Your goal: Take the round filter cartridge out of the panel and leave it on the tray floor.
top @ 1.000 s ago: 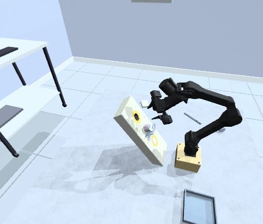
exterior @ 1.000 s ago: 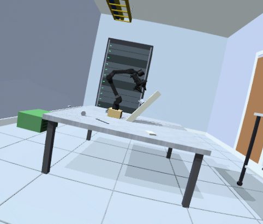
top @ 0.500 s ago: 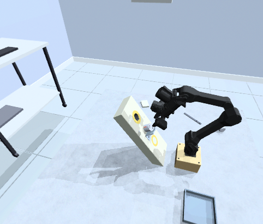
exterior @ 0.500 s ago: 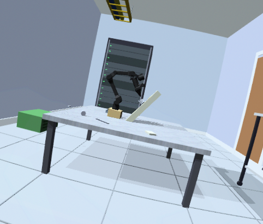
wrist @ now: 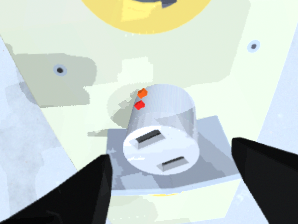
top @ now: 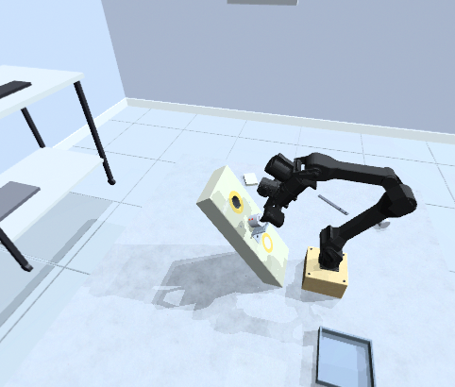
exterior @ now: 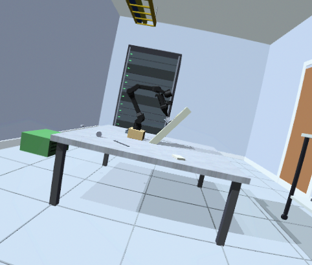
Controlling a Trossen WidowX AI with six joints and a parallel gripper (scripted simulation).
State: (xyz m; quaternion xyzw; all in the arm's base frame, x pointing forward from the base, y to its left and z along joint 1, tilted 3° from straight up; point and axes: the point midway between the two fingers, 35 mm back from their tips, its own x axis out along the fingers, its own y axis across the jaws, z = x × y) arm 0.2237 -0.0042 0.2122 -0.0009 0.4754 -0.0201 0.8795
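The round filter cartridge is 3 cm below my gripper tip and 1 cm ahead of it. From my gripper tip the other things lie so: tray: 30 cm to the left, 30 cm behind, 25 cm below; then white flat block: 50 cm to the right, 25 cm below, 13 cm ahead; then grey bracket: 7 cm below, 1 cm ahead.
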